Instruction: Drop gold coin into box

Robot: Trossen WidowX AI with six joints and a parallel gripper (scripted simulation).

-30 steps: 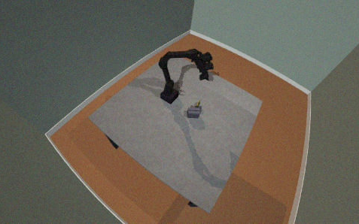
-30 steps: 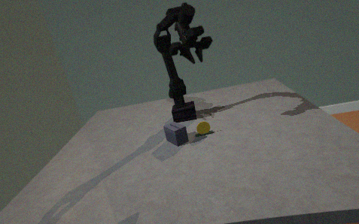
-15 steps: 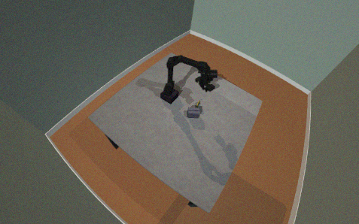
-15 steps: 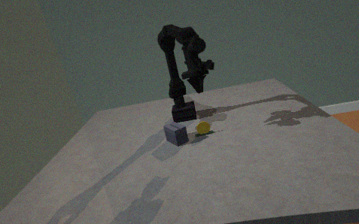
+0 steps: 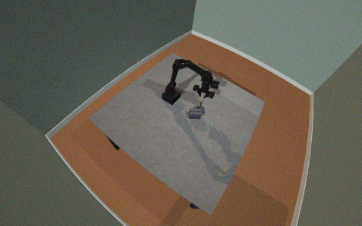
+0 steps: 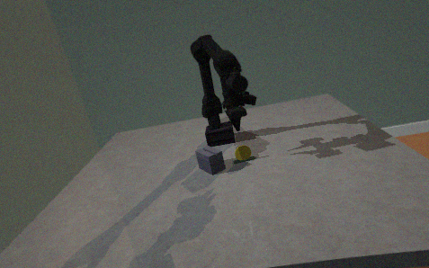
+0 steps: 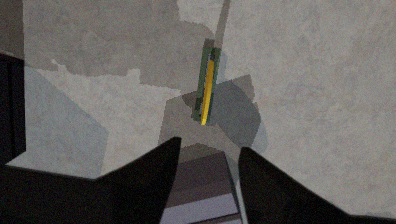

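My gripper tip is now 100 mm above the gold coin.
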